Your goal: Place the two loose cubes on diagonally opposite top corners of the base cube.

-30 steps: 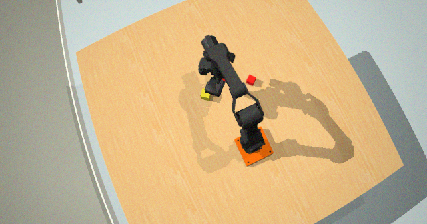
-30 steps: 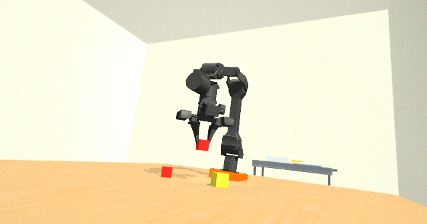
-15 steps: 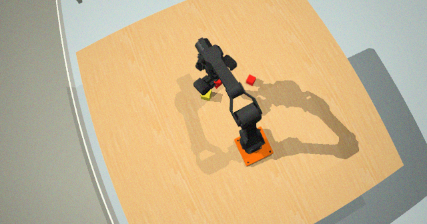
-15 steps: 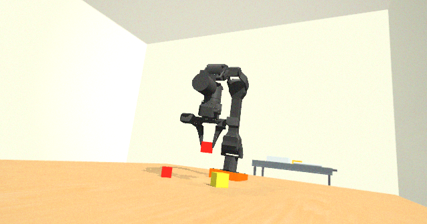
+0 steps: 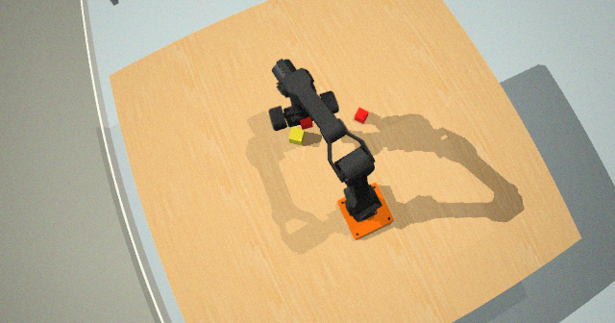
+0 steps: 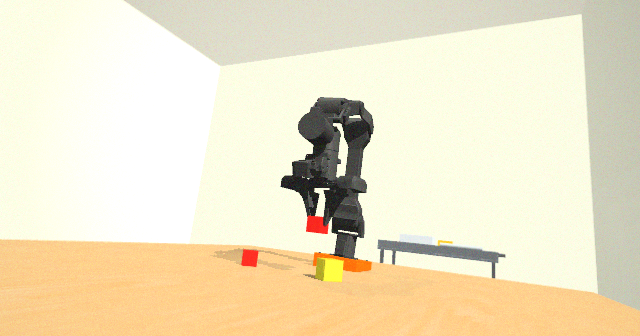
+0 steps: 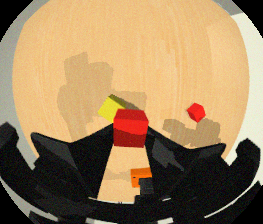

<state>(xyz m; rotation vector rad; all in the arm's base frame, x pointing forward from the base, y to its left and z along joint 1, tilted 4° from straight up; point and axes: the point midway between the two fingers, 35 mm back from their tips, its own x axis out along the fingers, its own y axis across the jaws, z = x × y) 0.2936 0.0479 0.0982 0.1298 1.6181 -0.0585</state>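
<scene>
Now: the yellow cube 4 cm to the left of my gripper tip and 8 cm below it.
</scene>
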